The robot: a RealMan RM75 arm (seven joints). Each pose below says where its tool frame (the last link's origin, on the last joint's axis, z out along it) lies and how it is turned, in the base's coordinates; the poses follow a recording.
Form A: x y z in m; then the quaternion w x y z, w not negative.
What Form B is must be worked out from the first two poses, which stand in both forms.
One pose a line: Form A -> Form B
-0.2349 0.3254 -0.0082 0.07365 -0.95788 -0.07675 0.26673 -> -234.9 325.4 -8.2 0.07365 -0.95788 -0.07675 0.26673
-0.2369 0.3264 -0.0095 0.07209 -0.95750 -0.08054 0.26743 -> -236.9 326.4 -9.5 0.07209 -0.95750 -0.08054 0.26743
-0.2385 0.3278 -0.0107 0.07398 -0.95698 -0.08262 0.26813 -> -238.5 327.8 -10.7 0.07398 -0.95698 -0.08262 0.26813
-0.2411 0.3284 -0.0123 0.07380 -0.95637 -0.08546 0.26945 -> -241.1 328.4 -12.3 0.07380 -0.95637 -0.08546 0.26945
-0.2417 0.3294 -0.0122 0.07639 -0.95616 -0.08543 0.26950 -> -241.7 329.4 -12.2 0.07639 -0.95616 -0.08543 0.26950
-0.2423 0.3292 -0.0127 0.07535 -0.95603 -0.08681 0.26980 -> -242.3 329.2 -12.7 0.07535 -0.95603 -0.08681 0.26980
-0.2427 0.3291 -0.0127 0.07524 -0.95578 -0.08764 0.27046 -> -242.7 329.1 -12.7 0.07524 -0.95578 -0.08764 0.27046
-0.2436 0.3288 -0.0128 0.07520 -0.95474 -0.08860 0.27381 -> -243.6 328.8 -12.8 0.07520 -0.95474 -0.08860 0.27381
